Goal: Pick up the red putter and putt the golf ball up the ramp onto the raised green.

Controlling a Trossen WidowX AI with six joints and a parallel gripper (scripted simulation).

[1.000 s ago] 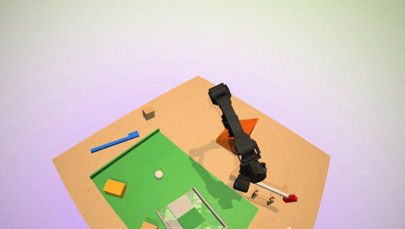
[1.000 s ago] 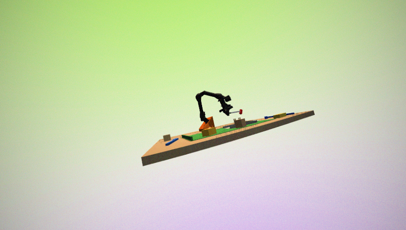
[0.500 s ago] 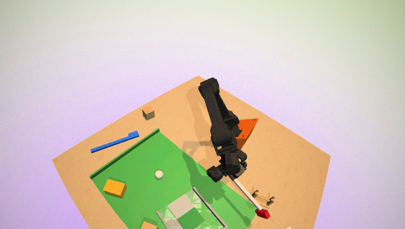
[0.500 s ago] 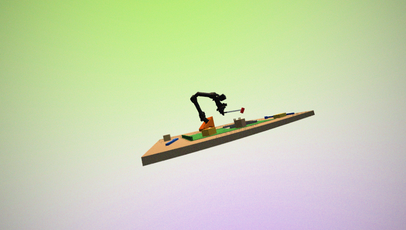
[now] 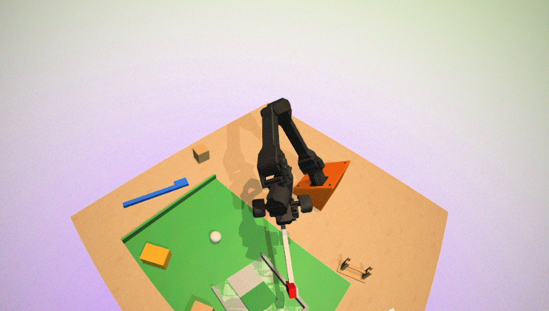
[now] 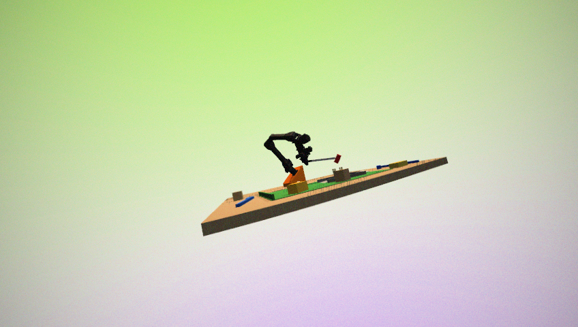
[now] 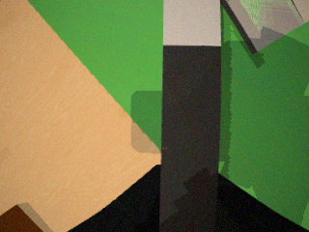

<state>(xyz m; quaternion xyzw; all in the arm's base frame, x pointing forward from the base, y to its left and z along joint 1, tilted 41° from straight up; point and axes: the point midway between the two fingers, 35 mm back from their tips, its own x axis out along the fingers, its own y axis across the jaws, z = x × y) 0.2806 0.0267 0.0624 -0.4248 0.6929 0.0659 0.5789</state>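
Now: gripper tip 9 cm short of the red putter, 8 cm to the right of it and 1 cm below it. The rest, counted from my gripper tip: putter stand: 32 cm to the left, 11 cm below, 6 cm behind; then white golf ball: 18 cm to the right, 15 cm ahead, 12 cm below; then green mat: 19 cm ahead, 14 cm below, 5 cm to the right.
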